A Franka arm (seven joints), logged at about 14 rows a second.
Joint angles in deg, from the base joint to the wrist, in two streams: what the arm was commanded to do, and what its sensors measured. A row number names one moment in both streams.
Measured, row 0: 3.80, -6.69, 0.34, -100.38, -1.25, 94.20, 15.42
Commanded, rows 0 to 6: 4.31, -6.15, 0.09, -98.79, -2.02, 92.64, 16.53; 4.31, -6.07, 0.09, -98.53, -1.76, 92.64, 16.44; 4.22, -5.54, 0.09, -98.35, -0.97, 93.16, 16.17; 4.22, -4.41, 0.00, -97.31, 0.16, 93.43, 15.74; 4.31, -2.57, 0.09, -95.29, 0.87, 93.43, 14.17; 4.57, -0.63, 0.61, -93.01, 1.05, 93.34, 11.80; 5.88, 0.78, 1.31, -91.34, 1.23, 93.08, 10.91
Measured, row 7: 4.12, -4.32, 0.61, -97.71, 0.19, 94.35, 13.45
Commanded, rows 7 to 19: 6.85, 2.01, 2.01, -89.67, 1.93, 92.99, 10.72; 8.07, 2.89, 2.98, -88.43, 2.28, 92.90, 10.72; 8.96, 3.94, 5.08, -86.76, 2.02, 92.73, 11.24; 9.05, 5.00, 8.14, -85.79, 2.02, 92.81, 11.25; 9.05, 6.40, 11.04, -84.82, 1.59, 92.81, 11.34; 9.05, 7.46, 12.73, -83.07, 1.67, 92.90, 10.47; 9.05, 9.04, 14.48, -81.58, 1.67, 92.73, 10.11; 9.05, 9.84, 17.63, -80.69, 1.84, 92.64, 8.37; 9.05, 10.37, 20.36, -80.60, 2.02, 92.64, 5.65; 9.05, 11.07, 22.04, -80.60, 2.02, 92.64, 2.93; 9.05, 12.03, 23.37, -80.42, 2.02, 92.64, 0.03; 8.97, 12.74, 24.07, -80.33, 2.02, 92.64, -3.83; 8.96, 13.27, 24.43, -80.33, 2.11, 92.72, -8.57
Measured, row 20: 9.63, 10.57, 23.46, -83.11, 1.52, 94.16, 0.11
